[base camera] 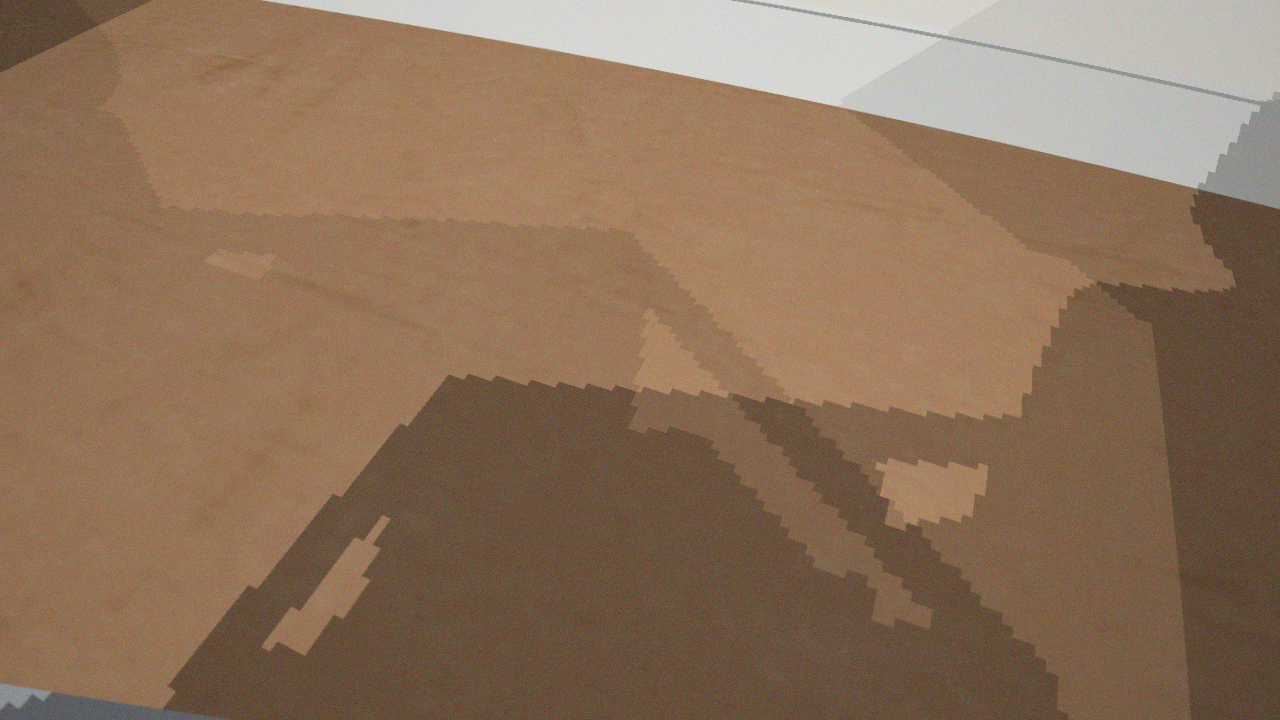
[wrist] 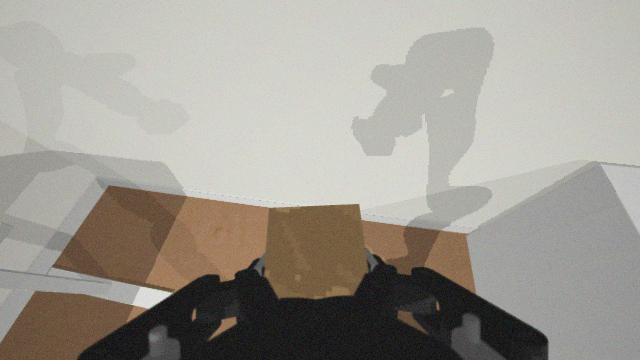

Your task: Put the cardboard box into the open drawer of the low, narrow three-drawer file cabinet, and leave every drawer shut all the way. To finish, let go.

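Frame: origin at the arm's base, x up, y back, z right, level; millimetres.
Where they show: gripper, fingertip midpoint: [wrist: 317, 262].
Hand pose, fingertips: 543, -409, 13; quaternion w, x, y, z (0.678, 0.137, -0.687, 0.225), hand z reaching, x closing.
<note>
Each offset is from my fingertips to the top centre of the thing, as dx, dy, dz. "spot": to the spot under its first point.
The cardboard box {+38, +15, -1} [wrist: 315, 245] is a brown block between the two black fingers in the wrist view, at the lower middle. My gripper [wrist: 317, 262] is shut on it, with one fingertip against each side, and holds it up over the wooden floor. The low three-drawer file cabinet and its open drawer cannot be made out in the wrist view or the base camera view.
A large grey-white boxy piece {spot: -509, +25, +679} [wrist: 555, 260] stands at the right of the wrist view; I cannot tell what it is. A pale structure with a white bar [wrist: 150, 297] is at the lower left. A light wall [wrist: 280, 100] rises behind, with arm shadows on it.
</note>
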